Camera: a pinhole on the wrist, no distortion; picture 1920 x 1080 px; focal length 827.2 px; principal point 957.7 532.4 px. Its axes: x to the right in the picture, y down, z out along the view. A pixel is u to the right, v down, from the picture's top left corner.
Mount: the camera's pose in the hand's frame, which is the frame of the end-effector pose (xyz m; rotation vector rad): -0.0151 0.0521 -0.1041 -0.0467 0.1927 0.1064
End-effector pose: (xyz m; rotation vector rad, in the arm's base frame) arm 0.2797 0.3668 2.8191 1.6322 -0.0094 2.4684
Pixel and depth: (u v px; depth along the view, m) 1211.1 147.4 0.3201
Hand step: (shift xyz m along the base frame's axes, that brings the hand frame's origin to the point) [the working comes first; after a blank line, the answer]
In the camera's frame: 0.0981 -0.1490 0.3201

0.1296 0.0694 0.2150
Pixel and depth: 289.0 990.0 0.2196
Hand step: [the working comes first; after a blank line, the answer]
In the camera's frame: -0.1775 0.1215 0.2196

0.1638 -0.2030 -0.0745
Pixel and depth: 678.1 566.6 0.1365
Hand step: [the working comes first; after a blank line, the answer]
In the camera's frame: -0.0461 0.0056 0.1365

0.0390 -0.0690 -0.0110
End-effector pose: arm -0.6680 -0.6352 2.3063 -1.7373 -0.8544 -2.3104
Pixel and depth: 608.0 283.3 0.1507
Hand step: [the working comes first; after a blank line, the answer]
In the camera's frame: -0.0637 -0.0454 0.1507

0.0670 0.0116 -0.0266
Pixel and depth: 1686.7 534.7 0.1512
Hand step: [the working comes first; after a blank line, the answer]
In the camera's frame: 0.1333 0.0004 0.1512

-0.0004 -0.0200 0.1614
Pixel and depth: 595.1 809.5 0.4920
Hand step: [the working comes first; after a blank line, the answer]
In the camera's frame: -0.2157 0.1648 0.4920

0.4930 -0.0095 0.0154
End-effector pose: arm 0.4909 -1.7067 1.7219 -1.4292 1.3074 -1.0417
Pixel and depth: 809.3 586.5 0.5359
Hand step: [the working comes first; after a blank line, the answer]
In the camera's frame: -0.0961 0.0350 0.5359

0.3996 0.0432 -0.2063
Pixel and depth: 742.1 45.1 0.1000
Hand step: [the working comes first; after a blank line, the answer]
In the camera's frame: -0.0261 -0.0589 0.1000

0.0006 0.0153 0.0029
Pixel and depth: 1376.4 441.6 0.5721
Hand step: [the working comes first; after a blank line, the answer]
In the camera's frame: 0.2896 -0.0628 0.5721

0.4105 -0.3507 -0.1403
